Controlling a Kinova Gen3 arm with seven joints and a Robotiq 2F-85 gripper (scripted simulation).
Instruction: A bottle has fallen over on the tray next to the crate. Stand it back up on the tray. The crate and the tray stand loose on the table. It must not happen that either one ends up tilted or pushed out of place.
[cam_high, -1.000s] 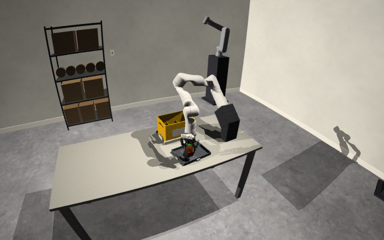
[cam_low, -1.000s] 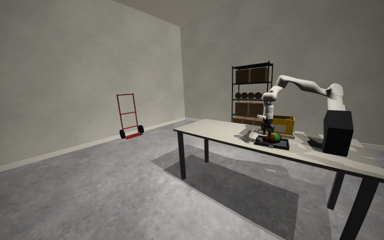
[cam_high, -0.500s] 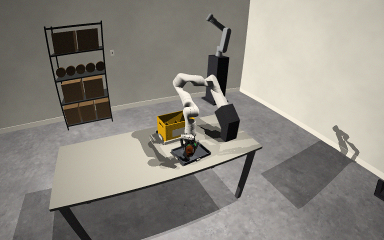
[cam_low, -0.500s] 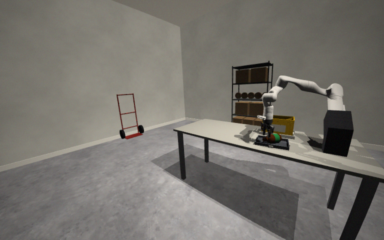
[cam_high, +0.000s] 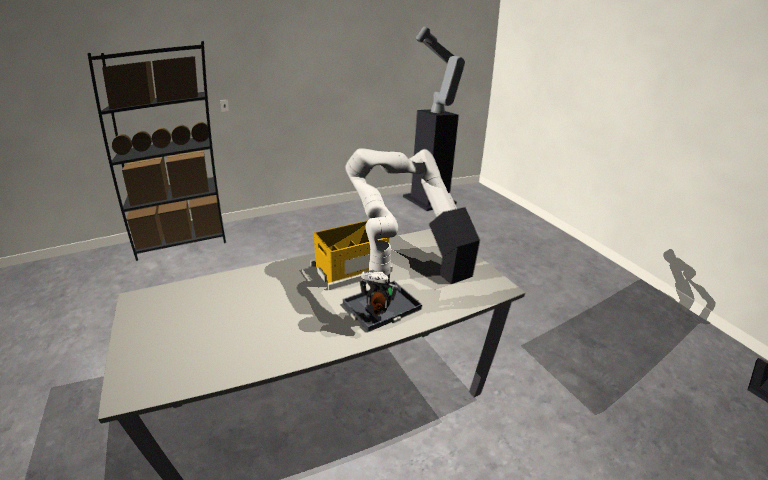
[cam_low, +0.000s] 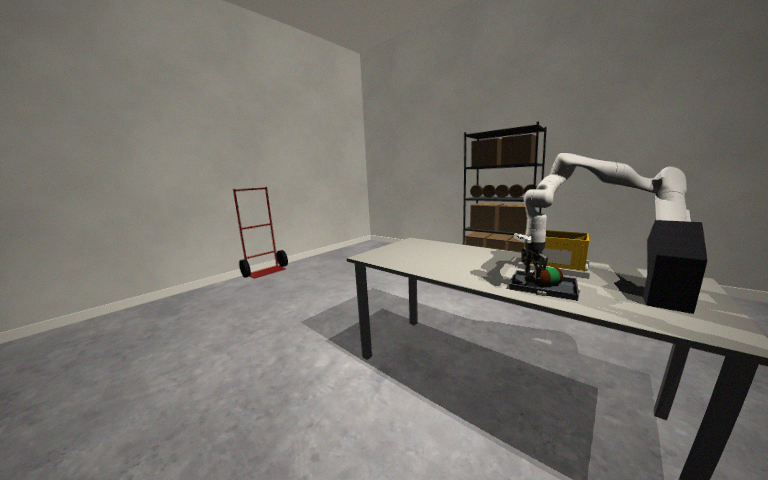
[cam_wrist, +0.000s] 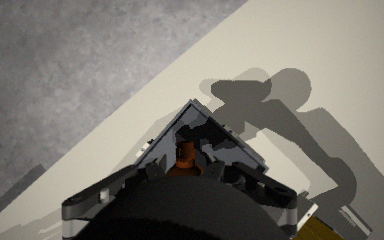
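The bottle lies 4 cm behind my hand, 3 cm to the right of it and 3 cm below it. Round my hand: yellow crate (33 cm to the right, 7 cm behind, 2 cm above); tray (6 cm below, 5 cm behind, 4 cm to the right).
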